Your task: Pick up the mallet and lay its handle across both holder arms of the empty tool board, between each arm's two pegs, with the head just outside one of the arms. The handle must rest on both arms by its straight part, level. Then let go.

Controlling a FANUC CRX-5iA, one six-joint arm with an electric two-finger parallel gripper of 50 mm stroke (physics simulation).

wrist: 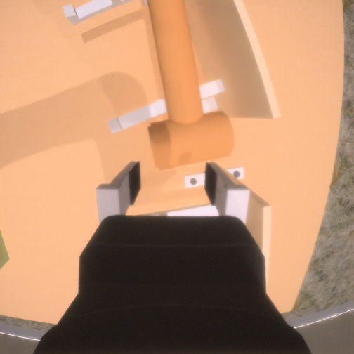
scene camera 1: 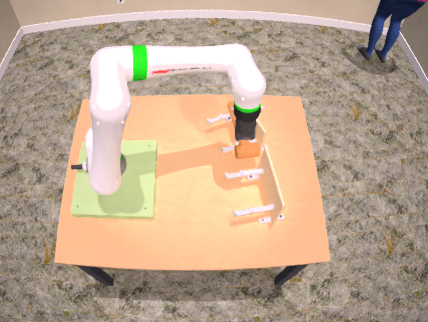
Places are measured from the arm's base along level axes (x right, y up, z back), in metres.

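Where they show: gripper, fingertip midpoint: (scene camera 1: 243, 139).
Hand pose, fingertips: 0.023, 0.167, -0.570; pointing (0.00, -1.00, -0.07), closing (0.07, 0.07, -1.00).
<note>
Each offset is from my fingertips to the centre of the thing, as dx, dy, dz. Level surfaces: height alone.
The orange mallet {-0.137, -0.111, -0.015} (scene camera 1: 247, 150) (wrist: 192, 140) lies with its handle (wrist: 177, 60) across both white arms (scene camera 1: 219, 119) (wrist: 137, 116) of the far board (wrist: 260, 60). Its head is just outside that board's nearer arm, on the side toward the near board {+0.173, -0.103, -0.040} (scene camera 1: 274, 180) (wrist: 266, 235). The near board's two arms (scene camera 1: 254, 210) carry no tool. My gripper (scene camera 1: 245, 139) (wrist: 172, 174) is open and empty. It is above the table near the mallet head, and in the wrist view the head shows beyond the fingertips. In the scene view the gripper hides the handle's middle. Exact peg contact is unclear.
A white foot plate (wrist: 202, 180) with two dark holes lies between the mallet head and the near board's first arm. The near board stands upright close by. The green base plate (scene camera 1: 142, 200) under the robot is at the left of the table {dy -0.207} (scene camera 1: 195, 245).
</note>
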